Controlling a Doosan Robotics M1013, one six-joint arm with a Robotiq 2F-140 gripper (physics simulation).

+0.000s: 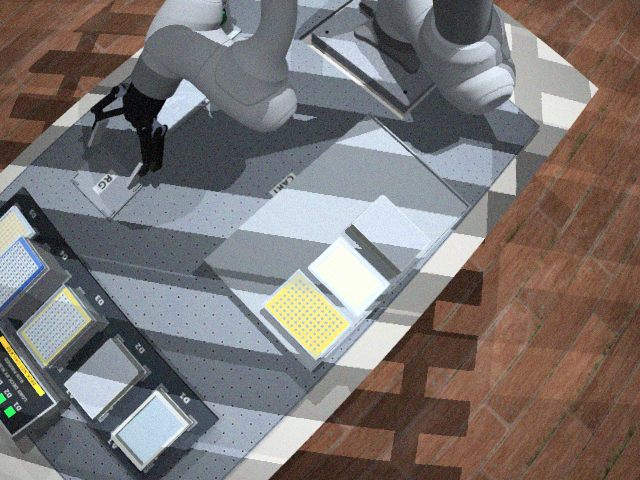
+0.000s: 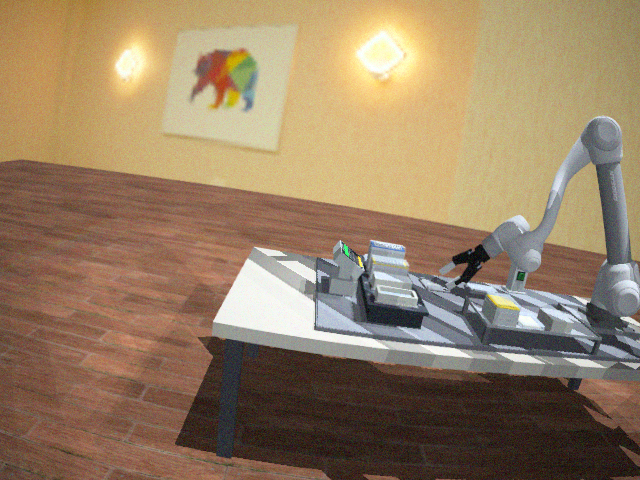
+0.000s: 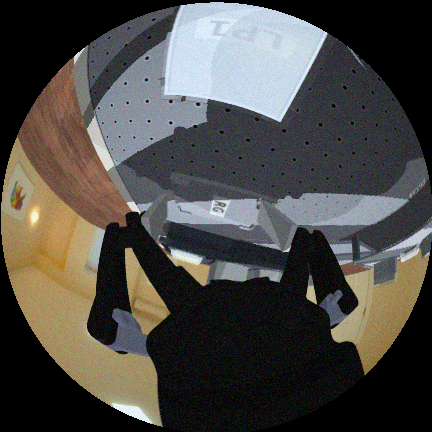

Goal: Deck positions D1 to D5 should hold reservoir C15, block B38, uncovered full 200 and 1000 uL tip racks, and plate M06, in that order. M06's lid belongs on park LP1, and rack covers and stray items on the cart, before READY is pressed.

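Places are measured from the arm's base along level axes (x ahead, y left, z up), in millimetres.
Pixels of known places: gripper, fingertip midpoint: [image 1: 112, 162] [image 2: 444, 279] [image 3: 213, 207]; arm's base, link origin: [image 1: 402, 34] [image 2: 602, 318].
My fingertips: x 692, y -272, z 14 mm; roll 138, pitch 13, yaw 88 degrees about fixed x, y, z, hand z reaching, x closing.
Ahead of a thing's pixels: the offset from my fingertips to its middle. "*": to the spot under its first point. Level surfaces: height alone.
My gripper [image 1: 113, 159] [image 2: 450, 276] [image 3: 213, 207] is tilted, in the air near the RG pad {25 mm down, 39 mm ahead, 6 mm left} [image 1: 114, 197]. Its fingers stand wide apart with nothing visible between them. On the dark deck {27 mm up} [image 1: 202, 415], D1 holds the pale-blue reservoir {42 mm up, 320 mm ahead, 444 mm left} [image 1: 149, 429], D2 a grey block {48 mm up, 309 mm ahead, 320 mm left} [image 1: 105, 376], D3 a yellow-edged tip rack {85 mm up, 298 mm ahead, 197 mm left} [image 1: 56, 328] and D4 a blue-edged tip rack {116 mm up, 287 mm ahead, 72 mm left} [image 1: 18, 269]. A cream-welled plate {34 mm up, 276 mm ahead, 50 mm right} [image 1: 12, 227] at D5 is cut off by the frame. Park LP1 {* 14 mm down, 154 mm back, 2 mm right} [image 3: 240, 70] is pale; whether a clear lid lies there is unclear.
The cart {1 mm up, 186 mm back, 476 mm left} [image 1: 310, 201] [image 2: 542, 338] bears a yellow rack {87 mm up, 18 mm back, 526 mm left} [image 1: 307, 315] [image 2: 501, 304], a cream-topped item {41 mm up, 125 mm back, 537 mm left} [image 1: 348, 276] and a pale box-like item {49 mm up, 232 mm back, 548 mm left} [image 1: 391, 227]. The status panel {* 85 mm up, 423 mm ahead, 215 mm left} [image 1: 20, 384] [image 2: 347, 253] stands beside the deck. A post with a green display {34 mm up, 399 mm back, 83 mm right} [image 2: 516, 279] stands behind the gripper.
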